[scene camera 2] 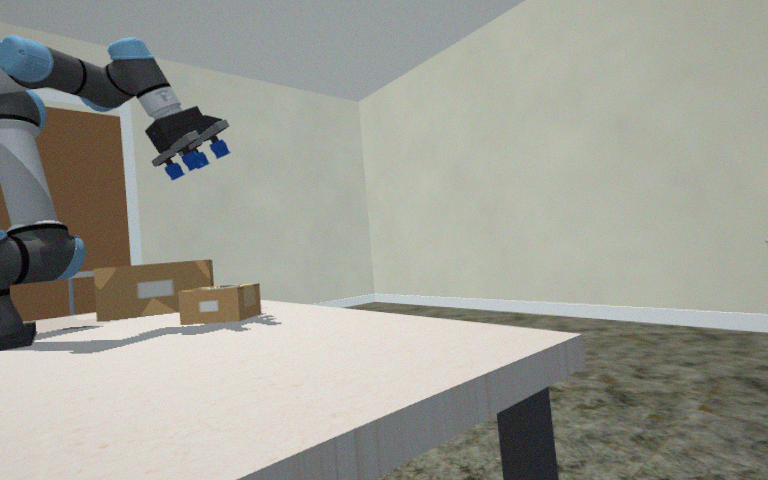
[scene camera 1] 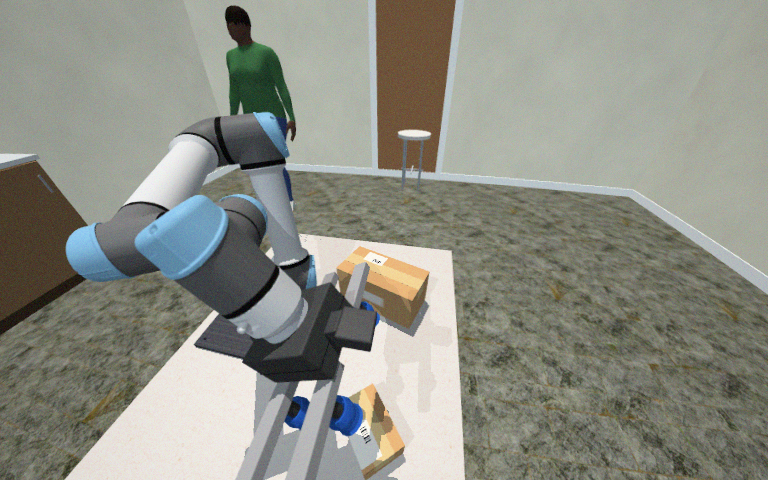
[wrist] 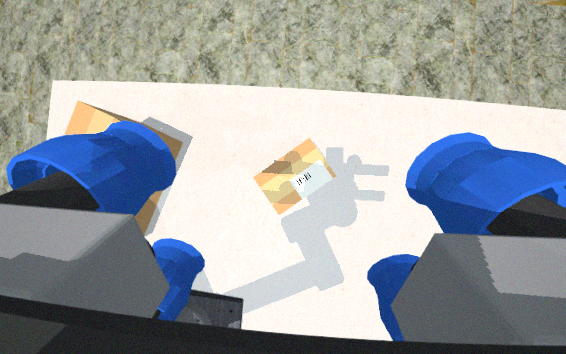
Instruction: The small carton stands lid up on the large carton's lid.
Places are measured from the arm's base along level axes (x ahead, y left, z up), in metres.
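Pixels of known places: hand, its tool point: (scene camera 2: 200,166) (wrist: 285,225).
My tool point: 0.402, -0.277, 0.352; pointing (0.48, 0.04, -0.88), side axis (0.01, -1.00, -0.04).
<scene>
Ahead of a thing's pixels: the offset from my tool point to its top centre, as dx, dy, dz. Level surfaces: height alone.
The small carton @[+0.027, +0.004, -0.295] (scene camera 1: 389,434) (scene camera 2: 218,305) (wrist: 301,181) stands on the table with its taped, labelled lid up, apart from the large carton. The large carton @[-0.010, +0.446, -0.220] (scene camera 1: 403,278) (scene camera 2: 121,291) (wrist: 90,119) stands on the table, its taped lid up; in the wrist view a blue cup hides much of it. My gripper (scene camera 1: 334,370) (scene camera 2: 196,160) (wrist: 287,222) is open, with suction off and no carton on its four blue cups. It hangs tilted, high above the cartons in the scene camera 2 view, and partly covers both in the scene camera 1 view.
The white table @[dz -0.374] (scene camera 1: 152,435) (scene camera 2: 339,384) (wrist: 225,112) carries the arm's dark base plate (scene camera 1: 222,338) (wrist: 225,309). A person in green (scene camera 1: 254,79) stands behind the arm. A round stool (scene camera 1: 414,134) stands by the door, and a brown cabinet (scene camera 1: 33,226) stands at the left.
</scene>
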